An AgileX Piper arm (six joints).
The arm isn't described. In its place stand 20 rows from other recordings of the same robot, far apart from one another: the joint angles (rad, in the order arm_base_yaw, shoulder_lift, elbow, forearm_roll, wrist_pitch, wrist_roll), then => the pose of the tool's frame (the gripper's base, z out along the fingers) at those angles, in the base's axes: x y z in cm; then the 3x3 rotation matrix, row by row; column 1 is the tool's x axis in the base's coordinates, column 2 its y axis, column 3 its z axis.
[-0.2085 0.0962 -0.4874 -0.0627 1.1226 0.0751] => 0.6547 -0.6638 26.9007; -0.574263 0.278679 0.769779; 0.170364 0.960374 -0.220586; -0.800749 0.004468 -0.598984
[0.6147 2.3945 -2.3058 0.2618 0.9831 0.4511] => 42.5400 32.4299 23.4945; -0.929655 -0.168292 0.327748; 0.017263 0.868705 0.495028; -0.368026 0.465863 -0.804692
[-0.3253 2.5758 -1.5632 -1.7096 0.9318 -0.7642] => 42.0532 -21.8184 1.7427; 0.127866 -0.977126 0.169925; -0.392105 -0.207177 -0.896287; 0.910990 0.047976 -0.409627
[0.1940 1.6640 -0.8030 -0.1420 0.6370 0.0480] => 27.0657 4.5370 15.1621; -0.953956 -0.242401 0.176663; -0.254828 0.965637 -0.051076; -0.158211 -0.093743 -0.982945
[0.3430 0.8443 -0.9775 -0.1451 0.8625 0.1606] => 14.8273 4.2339 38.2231; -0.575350 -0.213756 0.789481; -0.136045 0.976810 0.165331; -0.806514 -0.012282 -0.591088
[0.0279 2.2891 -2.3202 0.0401 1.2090 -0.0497] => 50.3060 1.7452 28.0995; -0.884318 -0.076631 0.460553; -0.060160 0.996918 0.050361; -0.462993 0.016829 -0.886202
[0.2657 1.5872 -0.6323 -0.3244 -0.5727 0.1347] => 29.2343 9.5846 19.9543; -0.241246 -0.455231 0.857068; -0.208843 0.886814 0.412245; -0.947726 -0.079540 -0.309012
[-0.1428 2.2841 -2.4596 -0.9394 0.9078 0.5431] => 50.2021 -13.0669 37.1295; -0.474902 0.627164 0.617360; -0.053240 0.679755 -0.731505; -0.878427 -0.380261 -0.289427
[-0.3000 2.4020 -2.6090 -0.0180 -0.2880 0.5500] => 52.0089 -16.0395 42.8593; 0.600498 -0.015735 0.799471; 0.345879 0.906546 -0.241954; -0.720951 0.421813 0.549822
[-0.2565 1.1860 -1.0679 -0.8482 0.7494 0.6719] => 22.6561 -10.7492 37.0440; -0.545316 0.619455 0.564718; 0.124296 0.726011 -0.676357; -0.828964 -0.298636 -0.472901
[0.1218 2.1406 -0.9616 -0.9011 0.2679 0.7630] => 34.6838 2.3429 4.2785; -0.931653 -0.169048 0.321631; -0.232365 0.957708 -0.169712; -0.279339 -0.232849 -0.931532
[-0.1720 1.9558 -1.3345 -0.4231 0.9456 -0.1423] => 36.9660 -9.4966 17.6479; -0.979259 -0.190677 0.068511; -0.202571 0.914656 -0.349813; 0.004037 -0.356436 -0.934311
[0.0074 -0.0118 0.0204 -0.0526 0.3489 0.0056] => 5.3115 -0.1243 17.5632; -0.266760 -0.001768 0.963761; -0.045790 0.998892 -0.010842; -0.962675 -0.047023 -0.266546
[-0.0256 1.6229 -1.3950 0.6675 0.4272 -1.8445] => 38.2950 1.3541 34.8678; 0.031132 -0.506310 0.861789; -0.909517 0.343208 0.234494; -0.414500 -0.791112 -0.449813
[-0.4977 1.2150 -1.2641 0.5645 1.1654 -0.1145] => 22.2067 -6.9738 39.1901; -0.693927 0.261896 0.670728; 0.505724 0.840348 0.195088; -0.512552 0.474580 -0.715587
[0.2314 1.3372 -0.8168 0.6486 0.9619 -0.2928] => 21.4778 9.6932 24.5525; -0.966488 -0.224469 0.124558; -0.124185 0.833473 0.538425; -0.224675 0.504913 -0.833417
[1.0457 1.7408 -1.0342 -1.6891 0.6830 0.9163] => 23.1909 28.6525 23.1667; 0.116882 -0.459282 0.880567; -0.920427 0.282934 0.269744; -0.373031 -0.842026 -0.389666
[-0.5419 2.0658 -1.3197 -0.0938 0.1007 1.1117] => 38.1541 -23.0694 15.4389; 0.134565 0.775689 0.616603; 0.912555 0.145502 -0.382195; -0.386181 0.614114 -0.688279
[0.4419 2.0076 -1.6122 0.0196 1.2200 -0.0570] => 36.4425 17.4264 21.6534; -0.880459 -0.473129 0.030675; -0.472121 0.880844 0.034873; -0.043519 0.016222 -0.998921
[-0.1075 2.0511 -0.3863 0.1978 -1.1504 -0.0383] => 26.2923 -4.4794 6.7021; -0.406631 0.285214 0.867931; 0.086728 0.957781 -0.274107; -0.909466 -0.036187 -0.414200
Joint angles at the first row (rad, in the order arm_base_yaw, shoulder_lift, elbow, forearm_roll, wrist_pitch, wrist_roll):
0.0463, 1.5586, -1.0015, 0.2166, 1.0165, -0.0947
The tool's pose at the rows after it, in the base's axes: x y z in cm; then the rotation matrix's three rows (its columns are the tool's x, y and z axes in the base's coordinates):
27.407 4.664 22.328; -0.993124 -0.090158 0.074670; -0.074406 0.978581 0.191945; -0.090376 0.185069 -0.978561
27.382 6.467 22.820; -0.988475 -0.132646 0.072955; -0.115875 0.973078 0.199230; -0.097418 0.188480 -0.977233
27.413 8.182 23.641; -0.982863 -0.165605 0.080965; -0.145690 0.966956 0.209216; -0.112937 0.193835 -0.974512
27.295 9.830 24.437; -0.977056 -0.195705 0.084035; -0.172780 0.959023 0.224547; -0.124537 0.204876 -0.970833
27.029 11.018 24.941; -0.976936 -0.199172 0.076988; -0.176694 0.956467 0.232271; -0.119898 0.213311 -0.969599
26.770 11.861 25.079; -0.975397 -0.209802 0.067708; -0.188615 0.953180 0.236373; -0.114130 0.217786 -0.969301
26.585 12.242 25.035; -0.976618 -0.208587 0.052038; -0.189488 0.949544 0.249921; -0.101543 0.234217 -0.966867
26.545 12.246 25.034; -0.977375 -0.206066 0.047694; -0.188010 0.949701 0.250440; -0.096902 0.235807 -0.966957
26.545 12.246 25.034; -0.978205 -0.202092 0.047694; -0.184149 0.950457 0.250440; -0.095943 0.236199 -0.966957
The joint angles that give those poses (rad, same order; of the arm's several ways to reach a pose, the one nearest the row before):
0.1087, 1.5586, -1.0033, 0.2166, 1.0165, -0.0809
0.1725, 1.5602, -1.0256, 0.2166, 1.0258, -0.0571
0.2311, 1.5602, -1.0592, 0.2166, 1.0380, -0.0264
0.2855, 1.5602, -1.0910, 0.2226, 1.0525, 0.0000
0.3261, 1.5602, -1.1114, 0.2247, 1.0692, 0.0396
0.3555, 1.5625, -1.1196, 0.2269, 1.0768, 0.0577
0.3647, 1.5649, -1.1196, 0.2457, 1.0839, 0.0595
0.3646, 1.5648, -1.1196, 0.2475, 1.0880, 0.0613
0.3646, 1.5648, -1.1196, 0.2475, 1.0880, 0.0654

